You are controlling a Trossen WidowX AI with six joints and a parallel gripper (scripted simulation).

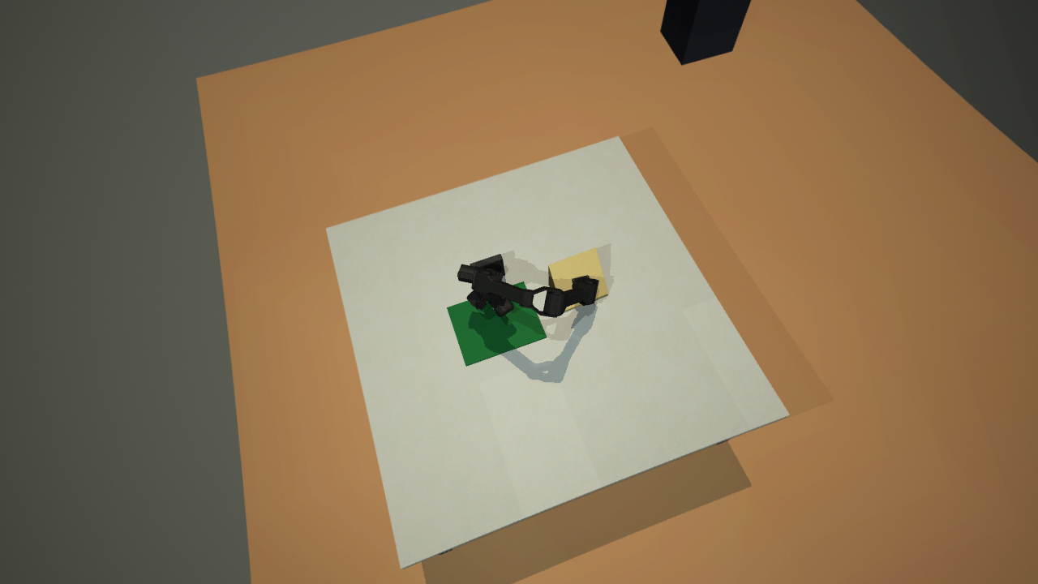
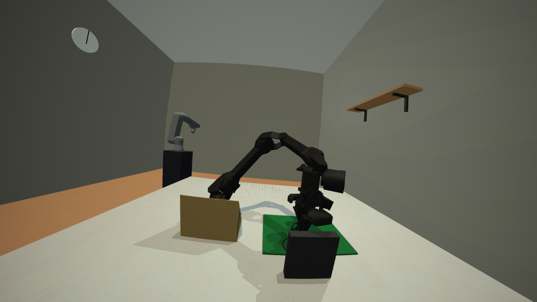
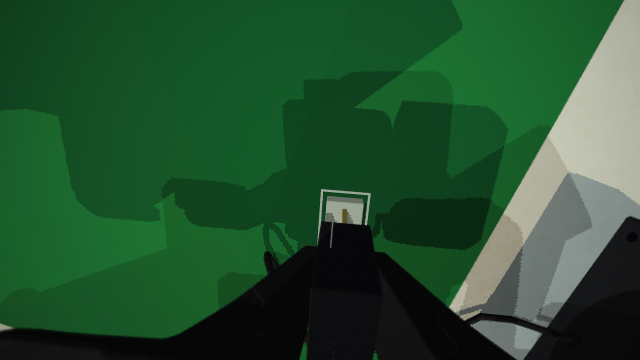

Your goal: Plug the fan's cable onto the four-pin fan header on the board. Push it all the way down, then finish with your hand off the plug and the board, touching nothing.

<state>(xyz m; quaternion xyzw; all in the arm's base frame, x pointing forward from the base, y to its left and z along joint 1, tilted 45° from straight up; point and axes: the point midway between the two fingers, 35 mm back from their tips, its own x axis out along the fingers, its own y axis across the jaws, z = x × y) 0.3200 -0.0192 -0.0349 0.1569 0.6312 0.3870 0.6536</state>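
The green board is 60 mm to the left of my gripper tip, 60 mm below it and 20 mm ahead of it. Round my gripper tip: black fan (130 mm to the right, 20 mm above, 10 mm behind); then black plug (10 mm behind, 10 mm above).
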